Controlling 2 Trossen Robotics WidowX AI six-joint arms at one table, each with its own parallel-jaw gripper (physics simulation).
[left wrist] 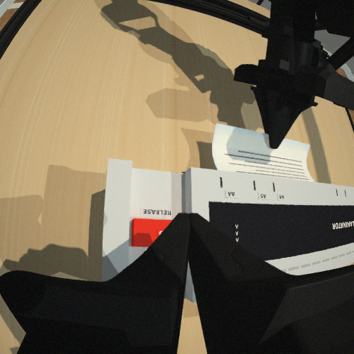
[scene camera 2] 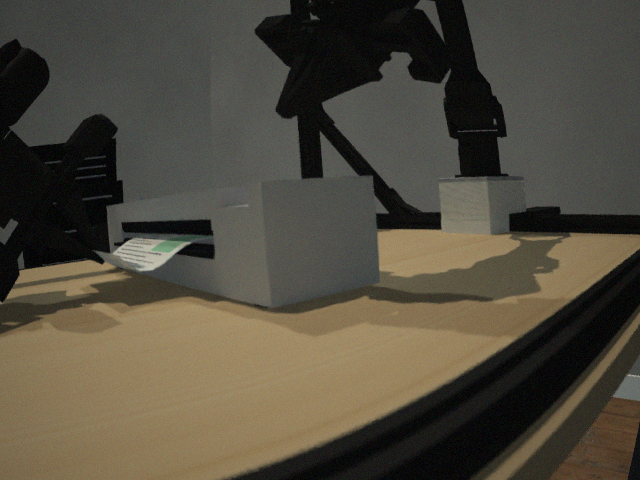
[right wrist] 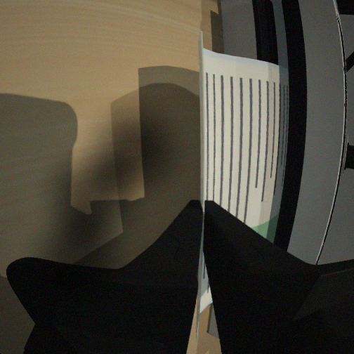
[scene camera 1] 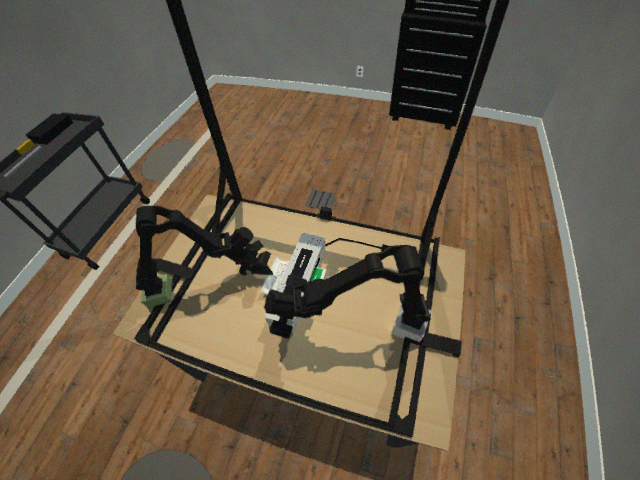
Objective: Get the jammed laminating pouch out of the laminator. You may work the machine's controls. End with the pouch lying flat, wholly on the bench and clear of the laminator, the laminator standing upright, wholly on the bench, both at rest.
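Seen in the pictures: left gripper, fingertip midpoint: point(scene camera 2: 281, 115); right gripper, fingertip midpoint: point(scene camera 2: 104, 260) point(scene camera 1: 272, 274); left arm's base, link origin: point(scene camera 2: 482, 176) point(scene camera 1: 413, 317); right arm's base, link origin: point(scene camera 1: 153, 287).
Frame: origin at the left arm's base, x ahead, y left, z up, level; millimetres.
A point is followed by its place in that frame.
The white laminator point(scene camera 1: 316, 253) @(x 407, y -101, z 1 mm) point(scene camera 2: 320, 242) @(x 411, y 197, z -40 mm) point(left wrist: 200, 190) point(right wrist: 320, 100) stands upright on the bench. The pouch point(scene camera 1: 279, 269) @(x 524, y -8, z -55 mm) point(scene camera 2: 147, 254) @(x 496, y 49, z -48 mm) point(left wrist: 295, 161) point(right wrist: 235, 125) sticks out of its slot, bent, its outer edge off the bench; a green part shows on the machine's other side in scene camera 1. My right gripper point(scene camera 1: 269, 271) @(x 536, y 23, z -50 mm) point(scene camera 2: 100, 259) @(x 536, y 23, z -50 mm) point(left wrist: 271, 147) point(right wrist: 200, 209) is shut on the pouch's outer edge. My left gripper point(left wrist: 186, 222) is shut and empty, above the laminator's end beside the red RELEASE control point(left wrist: 142, 232), partly hiding it.
The bench point(scene camera 1: 222, 330) @(x 596, y 292, z -79 mm) point(scene camera 2: 155, 387) @(x 558, y 298, z -79 mm) is edged by a black frame point(scene camera 1: 268, 390) @(x 336, y 397, z -59 mm). A black cable point(scene camera 1: 356, 240) @(x 306, y -266, z -72 mm) runs from the laminator's far end towards the right. The arm bases are a green block point(scene camera 1: 156, 291) @(x 878, y 295, z -4 mm) and a pale block point(scene camera 1: 408, 328) @(x 4, y 42, z 0 mm) point(scene camera 2: 465, 206) @(x 50, y 4, z -41 mm).
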